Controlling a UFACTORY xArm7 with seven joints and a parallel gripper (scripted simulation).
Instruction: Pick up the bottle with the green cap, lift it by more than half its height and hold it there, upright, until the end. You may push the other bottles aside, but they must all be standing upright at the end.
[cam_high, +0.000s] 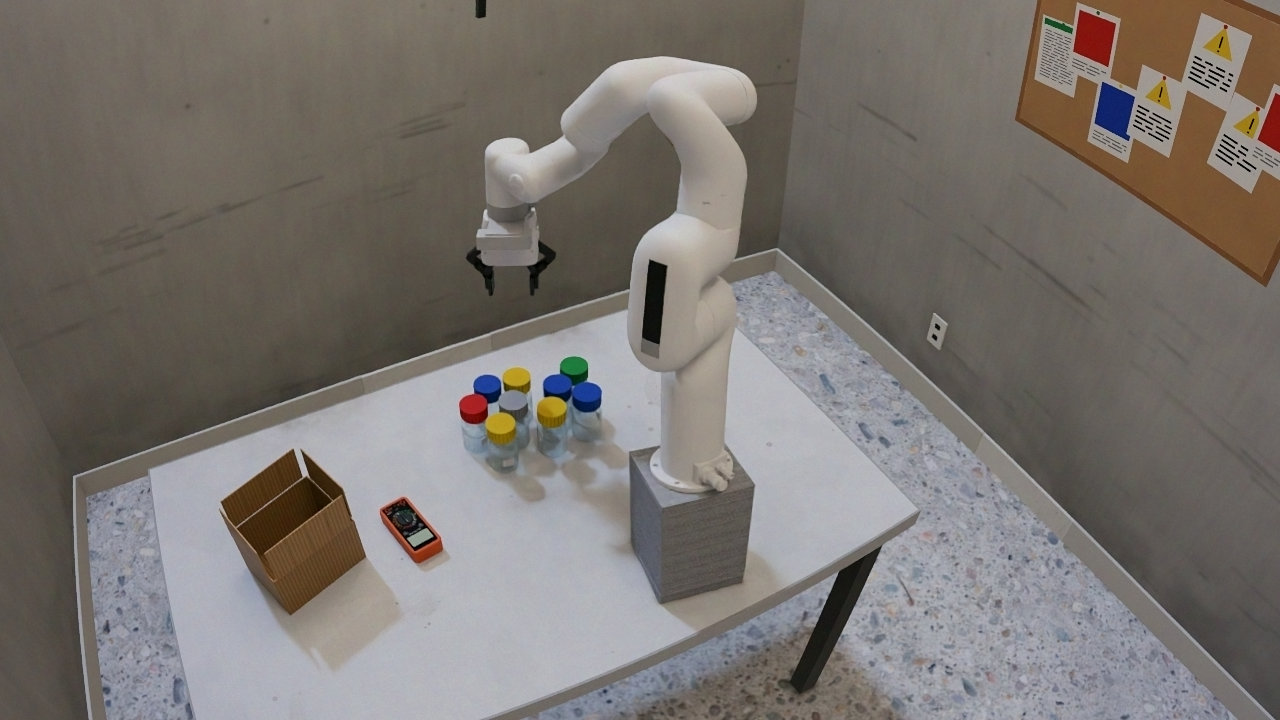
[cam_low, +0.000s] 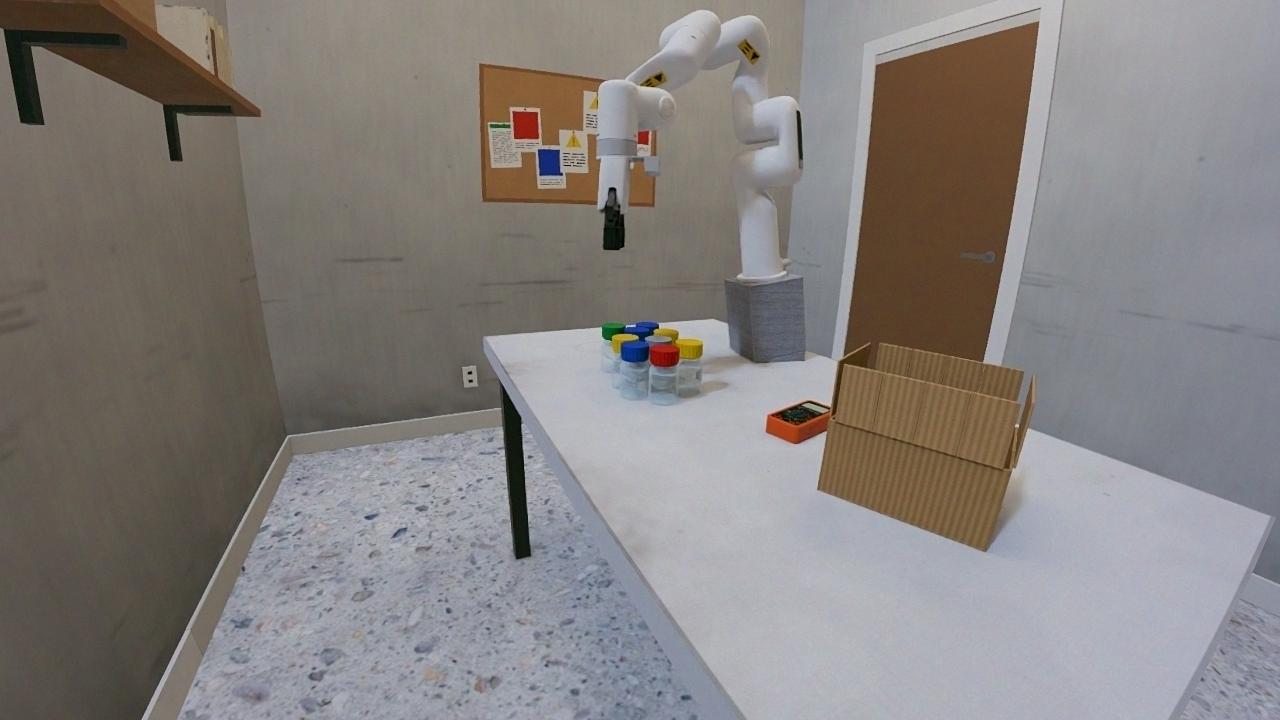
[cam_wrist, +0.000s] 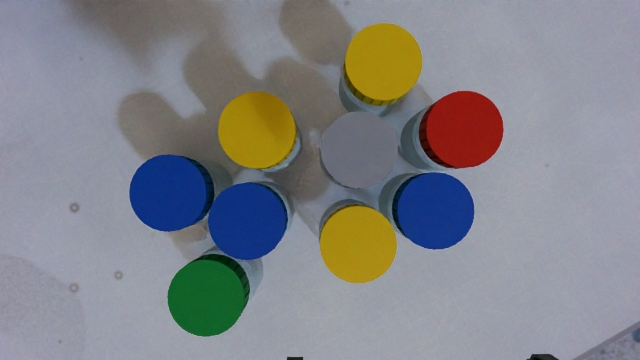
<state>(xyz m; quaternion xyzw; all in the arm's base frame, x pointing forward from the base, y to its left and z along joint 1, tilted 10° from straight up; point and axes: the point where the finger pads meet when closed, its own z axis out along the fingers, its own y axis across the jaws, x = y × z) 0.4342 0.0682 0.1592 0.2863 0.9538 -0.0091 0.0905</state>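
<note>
Right now the green-capped bottle is 5 cm behind my hand, 10 cm to the right of it and 25 cm below it. The rest, counted from my hand: grey-capped bottle (8 cm behind, 5 cm to the left, 25 cm below); orange multimeter (19 cm behind, 33 cm to the left, 28 cm below); red-capped bottle (5 cm behind, 12 cm to the left, 25 cm below).
</note>
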